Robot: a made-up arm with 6 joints. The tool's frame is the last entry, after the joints.
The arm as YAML. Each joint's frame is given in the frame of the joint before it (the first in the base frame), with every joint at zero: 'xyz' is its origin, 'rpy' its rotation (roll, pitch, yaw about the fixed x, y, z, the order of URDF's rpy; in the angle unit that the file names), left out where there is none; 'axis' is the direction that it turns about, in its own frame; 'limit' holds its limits. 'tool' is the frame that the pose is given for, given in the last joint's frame.
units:
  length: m
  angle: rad
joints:
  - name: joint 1
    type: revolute
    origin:
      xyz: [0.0, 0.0, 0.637]
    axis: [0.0, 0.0, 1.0]
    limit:
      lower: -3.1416
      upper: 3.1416
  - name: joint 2
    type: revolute
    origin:
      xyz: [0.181, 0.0, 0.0]
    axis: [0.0, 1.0, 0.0]
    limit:
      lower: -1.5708
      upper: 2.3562
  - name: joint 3
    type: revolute
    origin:
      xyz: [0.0, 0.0, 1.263]
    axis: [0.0, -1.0, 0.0]
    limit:
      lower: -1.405
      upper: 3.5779
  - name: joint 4
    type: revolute
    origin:
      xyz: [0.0, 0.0, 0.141]
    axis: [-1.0, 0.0, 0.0]
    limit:
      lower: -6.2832
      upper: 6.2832
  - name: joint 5
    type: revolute
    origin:
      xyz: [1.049, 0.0, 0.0]
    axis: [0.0, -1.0, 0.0]
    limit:
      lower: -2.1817
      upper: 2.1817
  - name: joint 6
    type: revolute
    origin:
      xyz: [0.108, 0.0, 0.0]
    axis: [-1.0, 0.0, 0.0]
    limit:
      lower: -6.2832
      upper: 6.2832
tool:
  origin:
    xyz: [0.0, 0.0, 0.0]
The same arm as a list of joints. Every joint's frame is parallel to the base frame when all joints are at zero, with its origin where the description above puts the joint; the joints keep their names.
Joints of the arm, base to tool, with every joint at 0 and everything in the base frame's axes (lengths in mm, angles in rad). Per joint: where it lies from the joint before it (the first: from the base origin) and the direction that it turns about. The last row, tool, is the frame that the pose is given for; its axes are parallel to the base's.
joint 1: axis +z offset 0.0 0.0 637.0
joint 2: axis +y offset 181.0 0.0 0.0
joint 3: axis -y offset 0.0 0.0 1263.0
joint 4: axis -x offset 0.0 0.0 141.0
joint 5: axis -y offset 1049.0 0.0 0.0
joint 6: axis -x offset 108.0 0.0 0.0
tool: offset 0.0 0.0 0.0
Joint limits (rad, base to tool): -3.1416..3.1416 -1.5708..2.3562 -1.4050..3.5779 -6.2832..6.2832 -2.1817..2.1817 -6.2832..6.2832

